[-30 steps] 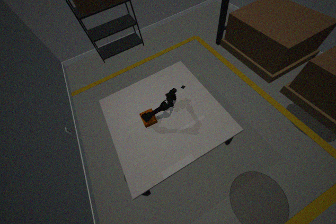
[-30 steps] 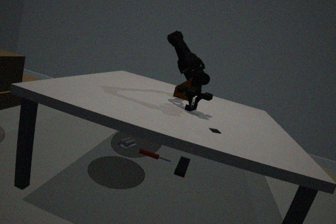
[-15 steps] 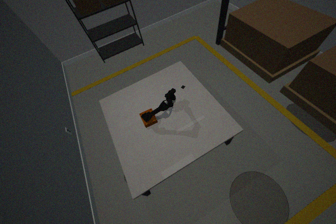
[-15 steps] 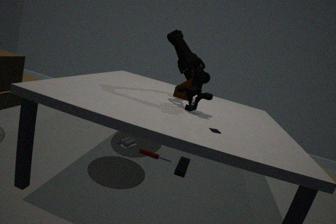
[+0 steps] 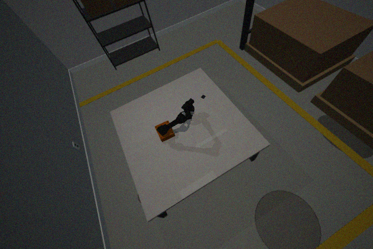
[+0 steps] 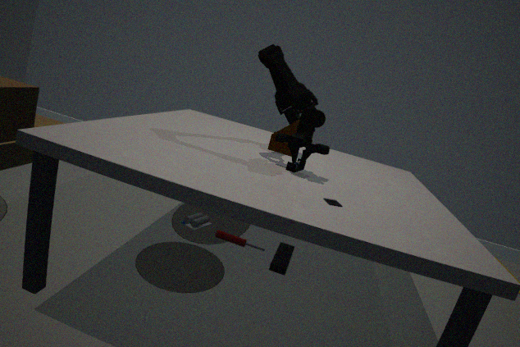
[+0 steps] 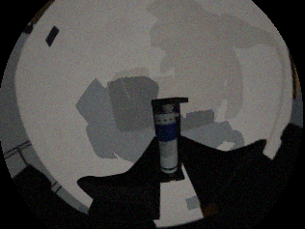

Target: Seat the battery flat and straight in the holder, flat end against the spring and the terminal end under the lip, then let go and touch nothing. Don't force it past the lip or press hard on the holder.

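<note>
Now: gripper tip 1 cm below the battery. Round my gripper tip: dark block (31 cm ahead, 3 cm to the left, 19 cm below); then red screwdriver (29 cm ahead, 10 cm to the right, 20 cm below).
</note>
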